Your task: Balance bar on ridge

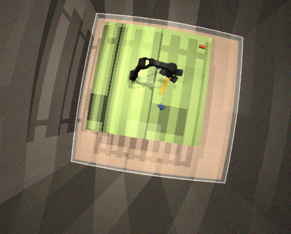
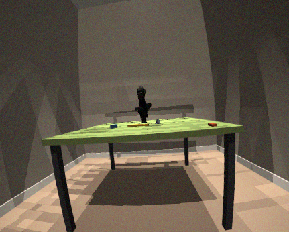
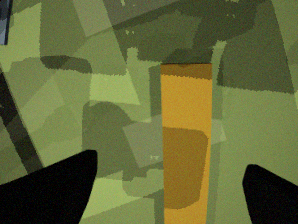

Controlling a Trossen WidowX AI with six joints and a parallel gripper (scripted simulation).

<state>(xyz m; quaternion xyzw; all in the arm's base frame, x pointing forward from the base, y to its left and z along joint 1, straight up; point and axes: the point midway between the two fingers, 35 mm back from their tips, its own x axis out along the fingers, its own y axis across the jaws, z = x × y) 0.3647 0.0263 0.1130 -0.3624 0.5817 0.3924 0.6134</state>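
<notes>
My gripper tip is 10 mm past the orange-yellow bar, 70 mm to the left of it and 70 mm above it. Also, from my gripper tip: blue block 10 mm behind, 300 mm to the right, 60 mm below; then red block 370 mm ahead, 470 mm to the left, 70 mm below.
</notes>
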